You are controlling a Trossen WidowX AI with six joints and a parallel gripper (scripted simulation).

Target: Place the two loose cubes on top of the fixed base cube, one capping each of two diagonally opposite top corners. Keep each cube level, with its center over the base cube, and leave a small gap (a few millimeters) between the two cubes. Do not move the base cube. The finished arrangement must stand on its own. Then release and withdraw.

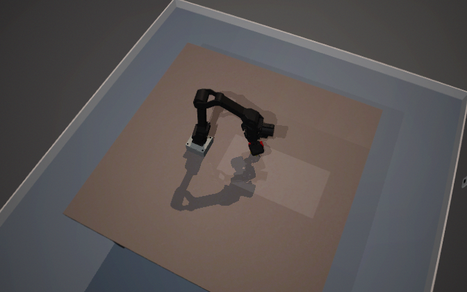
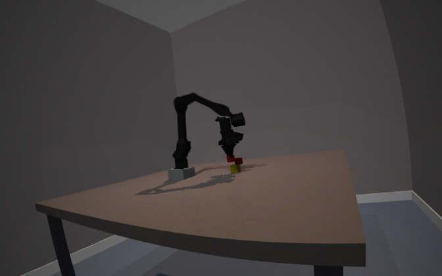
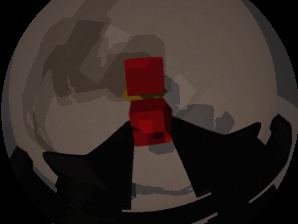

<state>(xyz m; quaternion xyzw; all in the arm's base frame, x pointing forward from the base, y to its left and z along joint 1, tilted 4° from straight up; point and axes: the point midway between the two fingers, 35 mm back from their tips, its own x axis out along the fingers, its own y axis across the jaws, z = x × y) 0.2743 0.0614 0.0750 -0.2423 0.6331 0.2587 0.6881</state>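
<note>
Now: gripper tip 60 mm above the yellow base cube, 10 mm to the right of it and 10 mm short of it.
</note>
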